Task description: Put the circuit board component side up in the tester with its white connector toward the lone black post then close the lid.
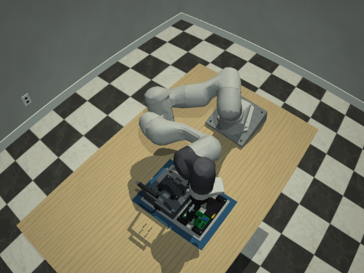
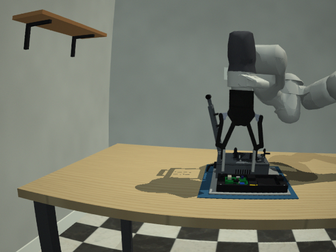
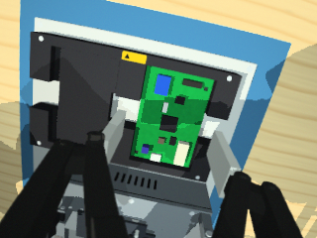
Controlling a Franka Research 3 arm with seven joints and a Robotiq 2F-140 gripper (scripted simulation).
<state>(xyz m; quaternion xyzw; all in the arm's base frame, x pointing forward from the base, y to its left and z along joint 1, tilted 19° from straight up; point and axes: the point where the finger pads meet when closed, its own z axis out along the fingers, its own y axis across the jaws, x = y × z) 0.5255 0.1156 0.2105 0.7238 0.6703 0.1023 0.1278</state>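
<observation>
Now: the green circuit board 6 cm below my hand. From my hand the other things lie so: black post 11 cm behind, 10 cm to the right, 1 cm above; then lid 18 cm to the right, 10 cm above, 7 cm ahead.
</observation>
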